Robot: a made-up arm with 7 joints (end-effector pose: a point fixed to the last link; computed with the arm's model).
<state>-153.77 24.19 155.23 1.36 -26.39 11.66 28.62</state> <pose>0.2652 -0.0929 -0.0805 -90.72 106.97 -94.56</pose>
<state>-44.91 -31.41 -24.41 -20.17 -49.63 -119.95 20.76</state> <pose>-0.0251 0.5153 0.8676 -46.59 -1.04 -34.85</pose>
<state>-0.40 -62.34 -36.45 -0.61 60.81 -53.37 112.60</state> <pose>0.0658 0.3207 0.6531 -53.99 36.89 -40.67</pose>
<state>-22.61 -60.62 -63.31 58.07 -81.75 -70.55 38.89</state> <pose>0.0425 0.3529 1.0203 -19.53 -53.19 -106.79</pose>
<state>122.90 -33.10 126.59 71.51 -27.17 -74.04 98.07</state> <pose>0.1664 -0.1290 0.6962 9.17 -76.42 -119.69</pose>
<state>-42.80 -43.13 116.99 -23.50 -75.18 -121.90 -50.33</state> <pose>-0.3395 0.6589 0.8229 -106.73 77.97 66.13</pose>
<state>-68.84 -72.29 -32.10 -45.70 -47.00 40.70 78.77</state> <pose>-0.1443 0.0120 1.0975 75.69 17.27 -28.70</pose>
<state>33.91 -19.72 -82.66 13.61 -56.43 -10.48 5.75</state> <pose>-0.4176 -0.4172 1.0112 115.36 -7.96 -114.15</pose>
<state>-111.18 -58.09 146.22 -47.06 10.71 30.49 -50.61</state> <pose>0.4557 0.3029 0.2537 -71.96 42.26 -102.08</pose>
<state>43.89 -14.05 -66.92 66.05 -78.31 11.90 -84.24</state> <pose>-0.4644 -0.6461 0.6262 120.87 -28.35 5.57</pose>
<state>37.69 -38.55 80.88 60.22 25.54 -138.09 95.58</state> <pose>-0.0442 -0.4791 0.5073 -143.45 -53.51 5.76</pose>
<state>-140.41 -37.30 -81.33 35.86 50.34 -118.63 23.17</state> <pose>0.3205 0.1325 0.4680 -41.68 33.39 -123.20</pose>
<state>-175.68 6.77 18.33 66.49 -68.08 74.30 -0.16</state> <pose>-0.0949 0.4123 0.1653 -68.10 -5.68 -4.11</pose>
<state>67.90 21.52 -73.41 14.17 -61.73 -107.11 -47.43</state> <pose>0.3806 -0.6976 0.4255 79.16 124.83 -29.48</pose>
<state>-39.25 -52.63 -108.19 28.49 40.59 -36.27 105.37</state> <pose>0.2997 -0.0089 0.5722 -5.66 91.70 -106.42</pose>
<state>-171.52 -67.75 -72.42 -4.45 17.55 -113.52 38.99</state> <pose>0.0681 0.0171 -0.0494 -142.75 -29.78 -54.44</pose>
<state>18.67 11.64 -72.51 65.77 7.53 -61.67 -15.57</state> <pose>0.1948 -0.6563 0.7101 -18.99 -117.23 134.43</pose>
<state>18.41 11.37 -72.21 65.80 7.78 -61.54 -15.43</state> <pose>0.1950 -0.6553 0.7129 -19.12 -117.12 134.75</pose>
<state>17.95 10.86 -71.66 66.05 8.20 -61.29 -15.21</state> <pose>0.1961 -0.6534 0.7185 -19.13 -116.85 135.43</pose>
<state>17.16 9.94 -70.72 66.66 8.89 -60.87 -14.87</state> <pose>0.1983 -0.6500 0.7287 18.91 115.67 -136.00</pose>
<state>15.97 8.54 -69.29 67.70 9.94 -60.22 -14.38</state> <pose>0.2018 -0.6445 0.7447 18.41 113.56 -136.73</pose>
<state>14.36 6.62 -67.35 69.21 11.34 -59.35 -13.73</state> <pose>0.2068 -0.6364 0.7673 17.61 110.54 -137.81</pose>
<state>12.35 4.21 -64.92 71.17 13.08 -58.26 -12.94</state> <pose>0.2128 -0.6249 0.7969 16.54 106.50 -139.27</pose>
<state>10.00 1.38 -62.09 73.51 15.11 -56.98 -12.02</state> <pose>0.2191 -0.6094 0.8331 15.27 101.45 -141.12</pose>
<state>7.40 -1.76 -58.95 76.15 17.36 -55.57 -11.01</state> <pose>0.2250 -0.5894 0.8748 13.86 95.45 -143.30</pose>
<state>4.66 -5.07 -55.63 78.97 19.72 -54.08 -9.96</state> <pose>0.2296 -0.5647 0.9203 12.43 88.65 -145.67</pose>
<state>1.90 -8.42 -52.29 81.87 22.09 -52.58 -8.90</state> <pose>0.2323 -0.5356 0.9673 11.09 81.31 -148.14</pose>
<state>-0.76 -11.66 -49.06 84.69 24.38 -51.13 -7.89</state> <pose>0.2324 -0.5034 1.0131 9.99 73.77 -150.50</pose>
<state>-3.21 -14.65 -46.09 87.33 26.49 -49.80 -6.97</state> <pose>0.2301 -0.4699 1.0551 9.14 66.45 -152.64</pose>
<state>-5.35 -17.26 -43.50 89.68 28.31 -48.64 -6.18</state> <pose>0.2262 -0.4374 1.0915 8.56 59.72 -154.45</pose>
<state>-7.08 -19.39 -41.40 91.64 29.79 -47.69 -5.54</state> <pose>0.2216 -0.4087 1.1205 8.20 54.04 -155.87</pose>
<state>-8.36 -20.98 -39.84 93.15 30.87 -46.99 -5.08</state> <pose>0.2173 -0.3860 1.1417 8.00 49.67 -156.89</pose>
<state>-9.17 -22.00 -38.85 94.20 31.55 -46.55 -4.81</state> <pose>0.2141 -0.3707 1.1552 7.89 46.77 -157.56</pose>
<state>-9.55 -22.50 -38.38 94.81 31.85 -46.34 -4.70</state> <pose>0.2126 -0.3628 1.1620 7.79 45.26 -157.92</pose>
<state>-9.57 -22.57 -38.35 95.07 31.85 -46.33 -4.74</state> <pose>0.2124 -0.3616 1.1634 7.71 44.94 -158.07</pose>
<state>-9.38 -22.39 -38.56 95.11 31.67 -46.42 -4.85</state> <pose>0.2133 -0.3641 1.1617 7.62 45.31 -158.08</pose>
